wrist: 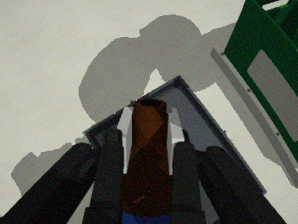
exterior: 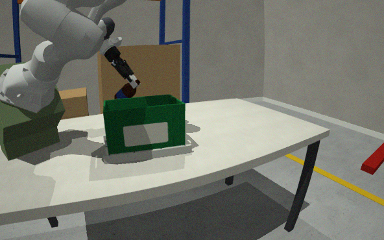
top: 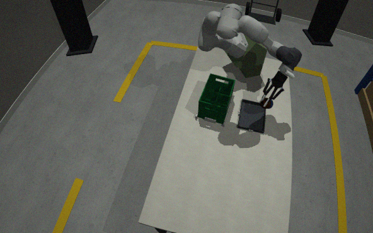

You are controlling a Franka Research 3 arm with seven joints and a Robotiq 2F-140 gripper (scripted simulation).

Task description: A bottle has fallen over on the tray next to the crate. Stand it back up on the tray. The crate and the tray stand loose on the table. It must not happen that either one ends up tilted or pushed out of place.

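Now: the brown bottle 2 cm behind my hand, 2 cm to the left of it and 5 cm below it. Round my hand: green crate 14 cm behind, 29 cm to the right, 13 cm below; then dark grey tray 3 cm behind, 3 cm to the right, 20 cm below.
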